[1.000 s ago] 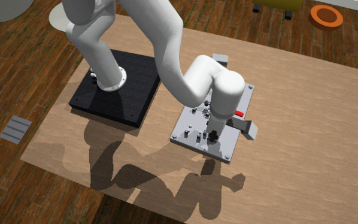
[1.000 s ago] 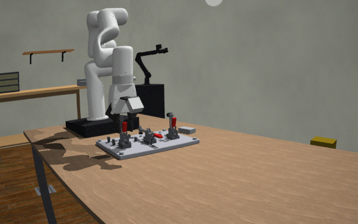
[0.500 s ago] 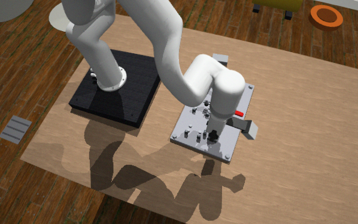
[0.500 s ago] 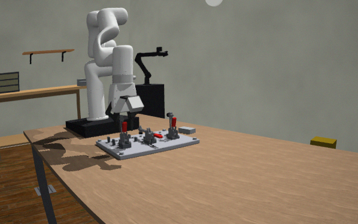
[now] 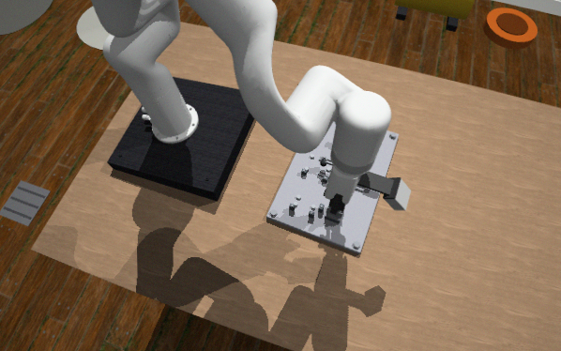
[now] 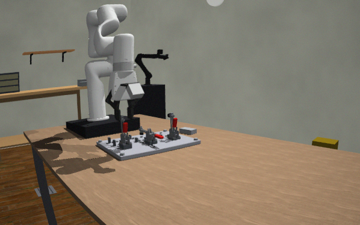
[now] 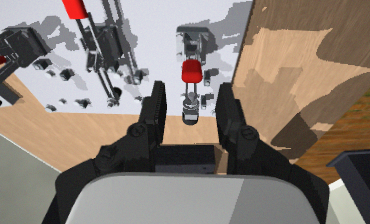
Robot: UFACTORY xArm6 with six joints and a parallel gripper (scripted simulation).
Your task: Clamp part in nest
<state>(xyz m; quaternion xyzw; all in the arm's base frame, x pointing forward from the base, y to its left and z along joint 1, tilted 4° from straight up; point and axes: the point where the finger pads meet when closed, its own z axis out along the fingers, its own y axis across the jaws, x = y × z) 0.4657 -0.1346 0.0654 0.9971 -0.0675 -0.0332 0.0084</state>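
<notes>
The grey block lies 5 cm behind my hand, 38 cm to the left of it and 13 cm below it. The rest, counted from my hand: clamp: 1 cm behind, 7 cm below; fixture plate: 2 cm behind, 11 cm to the left, 13 cm below.
</notes>
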